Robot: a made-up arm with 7 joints. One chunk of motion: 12 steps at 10 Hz.
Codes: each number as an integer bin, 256 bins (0 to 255) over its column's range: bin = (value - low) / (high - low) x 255, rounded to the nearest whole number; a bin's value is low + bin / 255 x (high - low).
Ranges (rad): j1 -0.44..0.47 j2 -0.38..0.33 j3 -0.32..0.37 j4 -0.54..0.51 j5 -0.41..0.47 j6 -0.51..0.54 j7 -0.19..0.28
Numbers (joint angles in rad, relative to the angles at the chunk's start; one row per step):
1: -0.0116 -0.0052 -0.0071 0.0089 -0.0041 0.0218 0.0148
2: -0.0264 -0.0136 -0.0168 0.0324 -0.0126 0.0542 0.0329
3: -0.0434 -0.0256 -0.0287 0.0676 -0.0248 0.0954 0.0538
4: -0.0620 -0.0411 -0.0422 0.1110 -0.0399 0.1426 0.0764
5: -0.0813 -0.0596 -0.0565 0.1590 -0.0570 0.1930 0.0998
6: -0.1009 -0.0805 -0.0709 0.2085 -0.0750 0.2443 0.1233
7: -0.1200 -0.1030 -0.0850 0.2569 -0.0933 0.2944 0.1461
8: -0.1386 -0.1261 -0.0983 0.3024 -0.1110 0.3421 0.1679
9: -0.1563 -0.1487 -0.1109 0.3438 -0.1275 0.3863 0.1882
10: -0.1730 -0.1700 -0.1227 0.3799 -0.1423 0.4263 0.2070
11: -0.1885 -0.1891 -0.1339 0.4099 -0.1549 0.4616 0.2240
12: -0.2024 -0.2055 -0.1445 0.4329 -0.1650 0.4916 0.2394
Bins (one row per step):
1: 120 135 116 133 118 129 111
2: 116 132 112 139 115 137 121
3: 111 127 108 148 112 147 132
4: 106 122 103 158 107 158 145
5: 101 115 97 170 102 171 157
6: 95 108 92 182 97 183 170
7: 90 99 87 194 92 195 182
8: 84 91 82 205 87 207 194
9: 79 83 77 215 82 218 205
10: 75 75 73 223 78 227 215
11: 70 69 69 231 74 236 225
12: 67 63 65 236 71 243 233

